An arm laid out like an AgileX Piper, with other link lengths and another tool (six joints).
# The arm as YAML. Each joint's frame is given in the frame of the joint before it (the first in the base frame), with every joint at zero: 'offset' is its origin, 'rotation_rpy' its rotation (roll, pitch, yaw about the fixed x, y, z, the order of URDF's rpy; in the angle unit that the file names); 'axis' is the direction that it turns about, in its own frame. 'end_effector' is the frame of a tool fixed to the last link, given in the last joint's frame.
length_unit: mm
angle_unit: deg
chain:
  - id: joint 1
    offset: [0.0, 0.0, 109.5]
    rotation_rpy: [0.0, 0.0, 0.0]
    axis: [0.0, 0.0, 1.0]
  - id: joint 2
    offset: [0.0, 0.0, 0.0]
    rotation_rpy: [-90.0, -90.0, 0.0]
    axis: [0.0, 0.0, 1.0]
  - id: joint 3
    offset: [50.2, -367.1, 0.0]
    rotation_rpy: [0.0, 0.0, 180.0]
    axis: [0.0, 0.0, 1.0]
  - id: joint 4
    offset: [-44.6, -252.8, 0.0]
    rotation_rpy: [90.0, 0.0, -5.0]
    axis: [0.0, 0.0, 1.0]
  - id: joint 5
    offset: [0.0, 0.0, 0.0]
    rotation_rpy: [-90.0, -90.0, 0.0]
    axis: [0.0, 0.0, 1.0]
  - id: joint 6
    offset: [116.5, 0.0, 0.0]
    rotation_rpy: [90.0, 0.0, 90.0]
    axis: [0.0, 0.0, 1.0]
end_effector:
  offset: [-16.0, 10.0, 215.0]
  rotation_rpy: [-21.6, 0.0, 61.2]
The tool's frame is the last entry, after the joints.
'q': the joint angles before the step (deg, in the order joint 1, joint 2, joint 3, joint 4, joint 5, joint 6). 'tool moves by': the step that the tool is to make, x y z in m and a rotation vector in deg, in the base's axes. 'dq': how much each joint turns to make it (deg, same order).
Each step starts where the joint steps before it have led.
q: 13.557 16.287 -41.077 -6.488 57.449 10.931
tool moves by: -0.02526 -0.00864 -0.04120 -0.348 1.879 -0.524
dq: 0.000 -6.626 4.186 -0.182 4.377 0.000
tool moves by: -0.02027 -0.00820 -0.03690 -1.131 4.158 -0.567
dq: 0.000 -3.211 1.841 -0.287 5.686 -0.296
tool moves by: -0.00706 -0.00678 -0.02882 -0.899 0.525 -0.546
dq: 0.001 -4.135 4.005 -0.899 0.849 -0.077
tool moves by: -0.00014 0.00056 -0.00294 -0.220 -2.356 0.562
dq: -0.003 -3.022 1.640 0.002 -0.972 -0.835
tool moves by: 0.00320 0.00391 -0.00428 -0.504 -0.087 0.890
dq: 0.001 -0.001 1.271 0.448 -1.362 -0.924
